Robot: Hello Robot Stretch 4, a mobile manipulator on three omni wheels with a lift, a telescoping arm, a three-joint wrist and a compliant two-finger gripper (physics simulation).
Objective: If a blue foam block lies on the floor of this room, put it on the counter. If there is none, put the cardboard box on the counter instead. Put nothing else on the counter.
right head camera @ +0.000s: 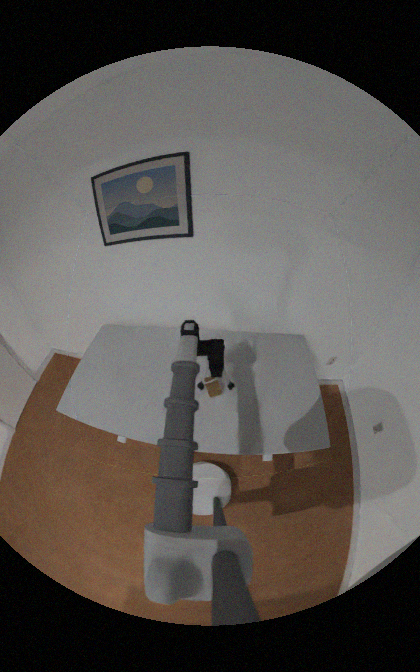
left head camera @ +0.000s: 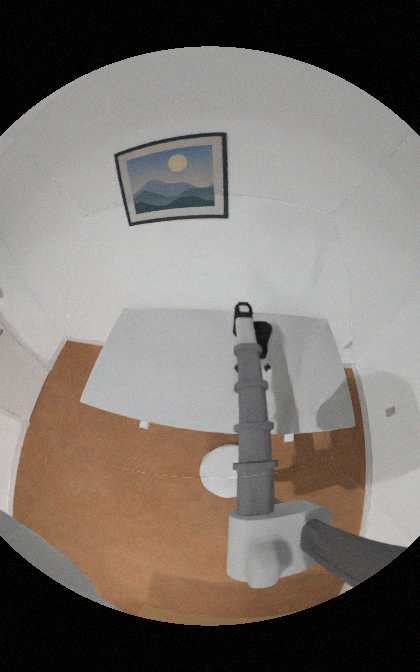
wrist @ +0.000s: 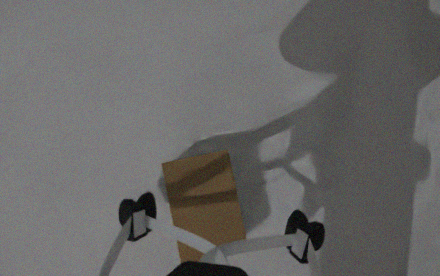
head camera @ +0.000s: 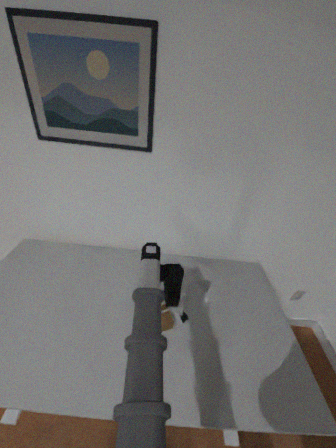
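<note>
The cardboard box [head camera: 167, 321] [right head camera: 213, 387] [wrist: 206, 220] is a brown block over the grey-white counter [head camera: 75, 325] [left head camera: 150, 360] [right head camera: 125, 375] [wrist: 75, 100], and its shadow lies close beside it. It looks to rest on the counter top. My gripper [right head camera: 215, 385] [wrist: 220, 217] is open, with one fingertip on each side of the box and a gap on both sides. The shadows of the fingers fall across the box. In the left head view the arm hides the box. No blue foam block shows in these views.
The telescoping arm [head camera: 143, 370] [left head camera: 252, 435] [right head camera: 176, 435] reaches over the counter. A white round object [left head camera: 217, 472] [right head camera: 210, 492] is on the brown floor [left head camera: 125, 525] [right head camera: 90, 510] in front of it. A framed picture [head camera: 90, 85] [left head camera: 172, 175] [right head camera: 142, 200] hangs on the wall behind.
</note>
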